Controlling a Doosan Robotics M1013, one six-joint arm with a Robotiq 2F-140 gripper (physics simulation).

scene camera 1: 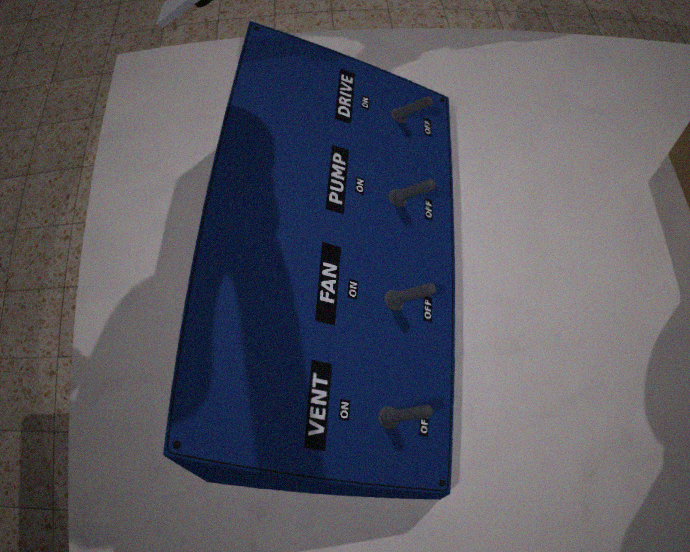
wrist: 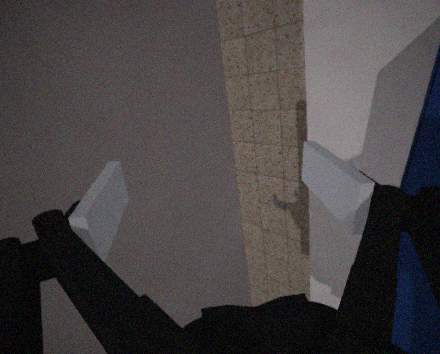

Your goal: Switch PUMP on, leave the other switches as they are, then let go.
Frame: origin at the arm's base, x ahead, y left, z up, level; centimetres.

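Where they show: gripper, between the fingertips: (wrist: 215,170).
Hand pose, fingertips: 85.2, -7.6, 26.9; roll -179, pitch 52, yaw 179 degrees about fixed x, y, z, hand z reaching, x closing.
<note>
Each offset is from my fingertips to the centre of the thing, as dx, dy, dz. Level surfaces: height alone.
A blue switch panel @(-18.4, +11.1, -31.3) (scene camera 1: 368,247) (wrist: 428,135) lies on a white table @(dz -37.7) (scene camera 1: 546,259) (wrist: 337,75). In the scene view, the PUMP switch @(-27.8, +5.9, -26.4) (scene camera 1: 413,191) is a grey lever tilted to its OFF side. The DRIVE switch @(-28.9, -6.0, -26.4) (scene camera 1: 412,109), FAN switch @(-26.8, +17.9, -26.4) (scene camera 1: 410,295) and VENT switch @(-25.7, +29.8, -26.4) (scene camera 1: 406,415) also tilt to OFF. My gripper (wrist: 215,170) is wide open with nothing between its fingers, off the panel's label-side edge and away from the levers. One pale fingertip (scene camera 1: 176,10) shows at the top left of the scene view, beyond the panel's DRIVE end. No switch shows in the wrist view.
Speckled floor tiles (scene camera 1: 40,230) (wrist: 262,125) lie past the table's left edge in the scene view. A plain grey surface (wrist: 110,75) fills the wrist view's left side. Arm shadows fall across the panel and table. A brownish patch (scene camera 1: 681,152) shows at the scene view's right edge.
</note>
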